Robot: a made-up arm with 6 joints. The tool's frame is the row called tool. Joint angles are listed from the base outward. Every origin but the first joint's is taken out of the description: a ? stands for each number. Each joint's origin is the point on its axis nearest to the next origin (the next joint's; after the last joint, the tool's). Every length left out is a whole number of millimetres.
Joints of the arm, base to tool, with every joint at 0 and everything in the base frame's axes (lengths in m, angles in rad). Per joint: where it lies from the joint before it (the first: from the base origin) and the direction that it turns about. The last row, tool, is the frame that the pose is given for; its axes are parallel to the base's.
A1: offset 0.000 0.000 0.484 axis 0 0 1
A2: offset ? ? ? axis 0 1 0
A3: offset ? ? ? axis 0 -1 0
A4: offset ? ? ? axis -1 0 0
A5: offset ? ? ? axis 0 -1 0
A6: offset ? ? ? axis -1 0 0
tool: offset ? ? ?
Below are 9 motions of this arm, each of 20 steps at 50 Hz.
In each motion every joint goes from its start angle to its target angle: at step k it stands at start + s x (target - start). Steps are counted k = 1, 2, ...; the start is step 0. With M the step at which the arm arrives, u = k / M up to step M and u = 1 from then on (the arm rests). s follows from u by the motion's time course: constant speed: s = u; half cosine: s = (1 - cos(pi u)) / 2; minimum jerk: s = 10 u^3 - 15 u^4 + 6 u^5.
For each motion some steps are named. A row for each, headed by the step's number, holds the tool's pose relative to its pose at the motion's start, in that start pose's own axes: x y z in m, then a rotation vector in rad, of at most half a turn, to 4 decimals.
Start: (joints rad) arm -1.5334 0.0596 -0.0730 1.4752 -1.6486 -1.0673
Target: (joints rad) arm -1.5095 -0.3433 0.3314 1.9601 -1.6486 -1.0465
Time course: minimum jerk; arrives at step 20
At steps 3, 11, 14, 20:
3: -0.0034 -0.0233 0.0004 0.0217 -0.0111 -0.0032
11: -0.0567 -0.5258 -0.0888 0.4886 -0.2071 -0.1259
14: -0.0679 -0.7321 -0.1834 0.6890 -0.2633 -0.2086
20: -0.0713 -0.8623 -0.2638 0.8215 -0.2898 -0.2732

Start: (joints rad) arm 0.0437 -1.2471 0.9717 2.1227 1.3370 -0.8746
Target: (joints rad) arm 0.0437 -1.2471 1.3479 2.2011 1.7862 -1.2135
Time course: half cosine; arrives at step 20
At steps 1, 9, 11, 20:
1: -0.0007 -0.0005 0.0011 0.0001 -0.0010 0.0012
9: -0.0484 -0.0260 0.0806 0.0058 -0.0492 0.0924
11: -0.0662 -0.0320 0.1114 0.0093 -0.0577 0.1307
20: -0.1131 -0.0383 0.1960 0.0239 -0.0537 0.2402

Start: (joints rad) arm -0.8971 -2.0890 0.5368 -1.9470 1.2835 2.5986
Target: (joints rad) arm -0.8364 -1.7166 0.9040 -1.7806 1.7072 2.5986
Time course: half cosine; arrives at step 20
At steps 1, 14, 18, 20:
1: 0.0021 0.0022 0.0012 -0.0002 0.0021 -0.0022
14: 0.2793 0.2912 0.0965 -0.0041 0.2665 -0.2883
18: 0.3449 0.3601 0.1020 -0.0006 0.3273 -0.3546
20: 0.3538 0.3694 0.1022 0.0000 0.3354 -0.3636

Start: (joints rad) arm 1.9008 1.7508 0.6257 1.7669 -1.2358 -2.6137
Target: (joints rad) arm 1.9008 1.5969 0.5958 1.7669 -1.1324 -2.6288
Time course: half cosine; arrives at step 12
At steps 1, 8, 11, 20:
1: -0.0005 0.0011 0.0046 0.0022 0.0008 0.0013
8: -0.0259 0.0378 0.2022 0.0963 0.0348 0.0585
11: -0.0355 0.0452 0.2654 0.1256 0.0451 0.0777
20: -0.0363 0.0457 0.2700 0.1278 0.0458 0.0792

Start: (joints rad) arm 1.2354 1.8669 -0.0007 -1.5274 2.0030 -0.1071
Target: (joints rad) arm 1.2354 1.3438 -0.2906 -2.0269 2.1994 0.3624
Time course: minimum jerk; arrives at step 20
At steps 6, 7, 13, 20:
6: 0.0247 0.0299 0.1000 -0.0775 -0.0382 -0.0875
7: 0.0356 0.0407 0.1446 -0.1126 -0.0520 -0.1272
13: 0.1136 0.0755 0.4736 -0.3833 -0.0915 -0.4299
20: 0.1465 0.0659 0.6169 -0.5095 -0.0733 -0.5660

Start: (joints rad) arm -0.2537 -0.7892 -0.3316 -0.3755 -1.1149 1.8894
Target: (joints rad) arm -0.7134 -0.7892 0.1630 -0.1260 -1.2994 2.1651
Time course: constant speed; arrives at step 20
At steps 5, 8, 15, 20:
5: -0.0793 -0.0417 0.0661 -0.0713 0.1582 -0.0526
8: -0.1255 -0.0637 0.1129 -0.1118 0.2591 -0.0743
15: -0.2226 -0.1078 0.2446 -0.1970 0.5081 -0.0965
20: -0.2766 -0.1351 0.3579 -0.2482 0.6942 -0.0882

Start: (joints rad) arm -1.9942 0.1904 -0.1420 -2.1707 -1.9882 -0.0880
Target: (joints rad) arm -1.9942 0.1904 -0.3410 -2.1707 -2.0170 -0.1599
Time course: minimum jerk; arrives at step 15
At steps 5, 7, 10, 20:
5: -0.0090 -0.0218 -0.0126 0.0466 -0.0161 0.0157
7: -0.0181 -0.0451 -0.0272 0.0970 -0.0333 0.0332
10: -0.0305 -0.0805 -0.0518 0.1748 -0.0594 0.0613
20: -0.0371 -0.1010 -0.0676 0.2210 -0.0746 0.0786

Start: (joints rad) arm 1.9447 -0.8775 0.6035 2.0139 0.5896 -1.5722
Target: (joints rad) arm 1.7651 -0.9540 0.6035 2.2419 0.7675 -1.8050
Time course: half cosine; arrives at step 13
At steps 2, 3, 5, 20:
2: 0.0023 0.0137 0.0095 -0.0080 0.0102 0.0074
3: 0.0051 0.0302 0.0206 -0.0173 0.0228 0.0160
5: 0.0140 0.0789 0.0509 -0.0434 0.0615 0.0396
20: 0.0524 0.2560 0.1352 -0.1234 0.2213 0.1010

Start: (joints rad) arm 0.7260 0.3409 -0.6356 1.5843 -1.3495 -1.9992
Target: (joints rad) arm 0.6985 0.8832 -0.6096 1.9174 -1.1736 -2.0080
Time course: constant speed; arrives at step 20
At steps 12, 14, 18, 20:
12: 0.0641 0.3882 -0.1825 -0.3421 -0.0290 0.1592
14: 0.0749 0.4456 -0.2255 -0.3994 -0.0274 0.1893
18: 0.0961 0.5526 -0.3208 -0.5140 -0.0184 0.2525
20: 0.1063 0.6017 -0.3729 -0.5711 -0.0111 0.2853

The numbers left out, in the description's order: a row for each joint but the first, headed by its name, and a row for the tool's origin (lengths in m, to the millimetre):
A2: 0.000 0.000 0.000
A3: 0.000 0.000 1.327
A4: 0.602 0.000 0.000
A5: 0.000 -0.262 0.000
A6: 0.000 0.000 0.000
tool: 0.000 0.000 0.000

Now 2 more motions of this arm.
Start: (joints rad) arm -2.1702 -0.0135 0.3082 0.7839 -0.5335 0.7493
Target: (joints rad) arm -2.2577 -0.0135 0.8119 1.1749 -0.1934 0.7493
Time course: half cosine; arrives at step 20
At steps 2, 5, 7, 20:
2: -0.0060 -0.0076 -0.0007 -0.0037 -0.0019 -0.0208
5: -0.0372 -0.0443 -0.0040 -0.0238 -0.0099 -0.1241
7: -0.0723 -0.0797 -0.0077 -0.0475 -0.0158 -0.2301
20: -0.3119 -0.2222 -0.0242 -0.2404 0.0012 -0.8077

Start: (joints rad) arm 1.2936 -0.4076 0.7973 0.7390 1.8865 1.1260
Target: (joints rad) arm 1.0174 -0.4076 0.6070 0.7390 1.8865 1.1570
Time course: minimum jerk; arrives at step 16
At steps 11, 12, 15, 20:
11: 0.0101 0.0578 0.0940 0.0694 -0.0919 0.2411
12: 0.0094 0.0619 0.1025 0.0744 -0.1001 0.2642
15: 0.0081 0.0670 0.1137 0.0806 -0.1109 0.2950
20: 0.0081 0.0671 0.1140 0.0808 -0.1111 0.2957

